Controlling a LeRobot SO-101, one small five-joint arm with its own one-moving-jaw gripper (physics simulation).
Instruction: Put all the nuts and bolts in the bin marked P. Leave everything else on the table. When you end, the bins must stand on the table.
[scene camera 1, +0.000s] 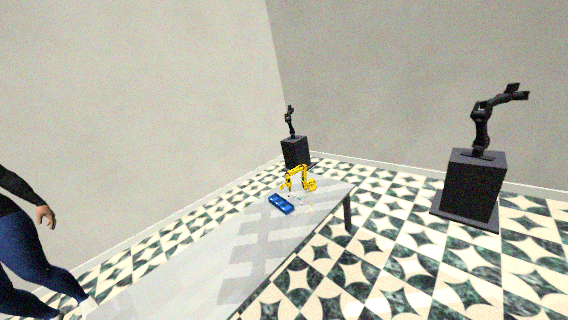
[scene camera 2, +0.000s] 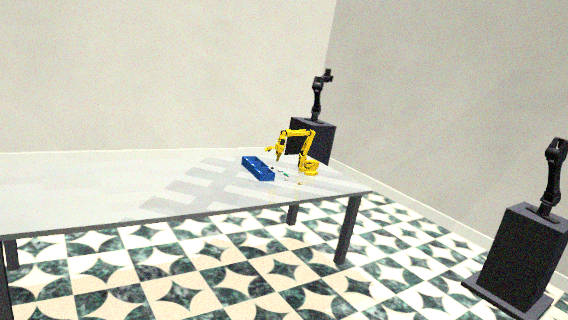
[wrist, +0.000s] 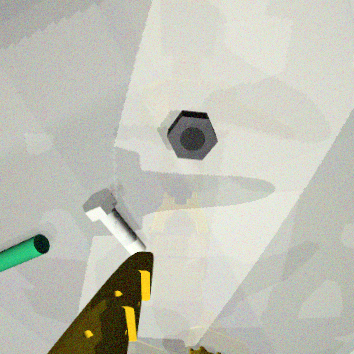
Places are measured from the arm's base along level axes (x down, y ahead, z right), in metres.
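Pixels of known places: hand, its tool point: (scene camera 1: 289, 191) (scene camera 2: 277, 160) (wrist: 151, 269); arm's base, origin of its link: (scene camera 1: 308, 189) (scene camera 2: 305, 172).
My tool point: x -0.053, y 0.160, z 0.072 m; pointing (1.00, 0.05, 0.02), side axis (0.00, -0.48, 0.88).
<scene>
Ahead of a thing's pixels: the offset from my tool point to its top centre. "pt": to the spot under its first point.
In the wrist view, a dark hex nut @(dy +0.012, dx +0.044, dz +0.017 m) (wrist: 193, 136) lies flat beyond the jaws. A pale bolt @(dy -0.014, dx +0.040, dz -0.030 m) (wrist: 119, 229) lies on its side, its shank end close to the fixed jaw's tip. My gripper (wrist: 172, 300) (scene camera 2: 278, 159) is open and empty above the table. The fixed jaw is at the lower left; a bit of the moving jaw shows at the bottom edge. A small brass nut @(dy -0.007, dx +0.044, dz -0.217 m) (scene camera 1: 311, 203) (scene camera 2: 299, 183) lies near the arm's base. The blue row of bins @(pt dy +0.146, dx +0.036, dz -0.141 m) (scene camera 1: 290, 210) (scene camera 2: 268, 177) stands on the table; its labels are too small to read.
A green rod @(dy -0.009, dx +0.043, dz -0.095 m) (wrist: 20, 253) (scene camera 2: 286, 174) lies left of the bolt in the wrist view. A small white die @(dy +0.035, dx +0.037, dz -0.153 m) (scene camera 2: 286, 178) lies between the bins and the brass nut. The table's edge (scene camera 2: 200, 212) runs along the near side. Black arms on pedestals stand beyond the table.
</scene>
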